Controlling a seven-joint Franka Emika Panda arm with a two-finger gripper.
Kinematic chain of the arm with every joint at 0, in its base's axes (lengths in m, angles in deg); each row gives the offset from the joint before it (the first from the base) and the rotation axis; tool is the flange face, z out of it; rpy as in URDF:
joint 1: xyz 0 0 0.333 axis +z
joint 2: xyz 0 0 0 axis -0.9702 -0.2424 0
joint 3: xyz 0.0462 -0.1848 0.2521 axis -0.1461 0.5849 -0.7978
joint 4: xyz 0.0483 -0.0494 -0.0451 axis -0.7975 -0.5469 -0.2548
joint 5: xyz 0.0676 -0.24 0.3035 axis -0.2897 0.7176 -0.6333
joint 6: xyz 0 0 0 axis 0.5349 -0.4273 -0.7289
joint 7: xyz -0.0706 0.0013 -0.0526 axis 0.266 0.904 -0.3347
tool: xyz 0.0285 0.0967 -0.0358 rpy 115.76 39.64 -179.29
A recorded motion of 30 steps. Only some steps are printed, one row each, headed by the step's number.
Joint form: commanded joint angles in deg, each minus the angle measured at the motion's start. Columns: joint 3, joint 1, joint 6, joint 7, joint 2, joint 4, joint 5.
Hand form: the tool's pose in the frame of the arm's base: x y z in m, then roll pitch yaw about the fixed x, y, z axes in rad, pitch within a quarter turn. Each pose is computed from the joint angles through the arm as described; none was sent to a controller.
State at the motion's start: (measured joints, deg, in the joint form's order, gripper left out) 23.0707 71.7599 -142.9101 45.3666 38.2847 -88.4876 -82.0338
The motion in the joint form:
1: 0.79 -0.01 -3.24 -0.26 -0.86 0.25 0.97
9: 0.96 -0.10 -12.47 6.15 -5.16 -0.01 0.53
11: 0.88 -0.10 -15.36 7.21 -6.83 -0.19 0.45
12: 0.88 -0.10 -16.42 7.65 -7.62 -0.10 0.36
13: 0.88 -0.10 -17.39 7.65 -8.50 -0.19 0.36
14: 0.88 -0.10 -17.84 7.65 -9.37 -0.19 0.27
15: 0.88 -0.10 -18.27 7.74 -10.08 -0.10 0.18
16: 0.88 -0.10 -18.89 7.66 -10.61 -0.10 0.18
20: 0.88 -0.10 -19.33 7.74 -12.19 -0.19 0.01
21: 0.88 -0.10 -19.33 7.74 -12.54 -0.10 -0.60
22: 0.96 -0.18 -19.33 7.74 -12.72 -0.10 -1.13
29: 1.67 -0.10 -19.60 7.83 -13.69 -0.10 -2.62
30: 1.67 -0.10 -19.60 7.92 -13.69 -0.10 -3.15
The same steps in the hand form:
1: 0.5694 -0.0417 0.5486 3.0909 -0.1620 -0.7406
9: 0.5991 -0.0429 0.5184 -3.1052 -0.2120 -0.8509
11: 0.6085 -0.0417 0.5045 -3.0852 -0.2205 -0.8657
12: 0.6126 -0.0416 0.4988 -3.0771 -0.2224 -0.8731
13: 0.6164 -0.0416 0.4903 -3.0764 -0.2215 -0.8711
14: 0.6194 -0.0416 0.4817 -3.0804 -0.2148 -0.8698
15: 0.6221 -0.0416 0.4756 -3.0812 -0.2109 -0.8708
16: 0.6244 -0.0415 0.4709 -3.0799 -0.2115 -0.8684
20: 0.6283 -0.0416 0.4536 -3.0930 -0.1940 -0.8674
21: 0.6293 -0.0412 0.4505 -3.0895 -0.1837 -0.8725
22: 0.6296 -0.0426 0.4485 -3.0861 -0.1756 -0.8797
29: 0.6315 -0.0482 0.4382 -3.0804 -0.1515 -0.9036
30: 0.6315 -0.0478 0.4382 -3.0745 -0.1452 -0.9100

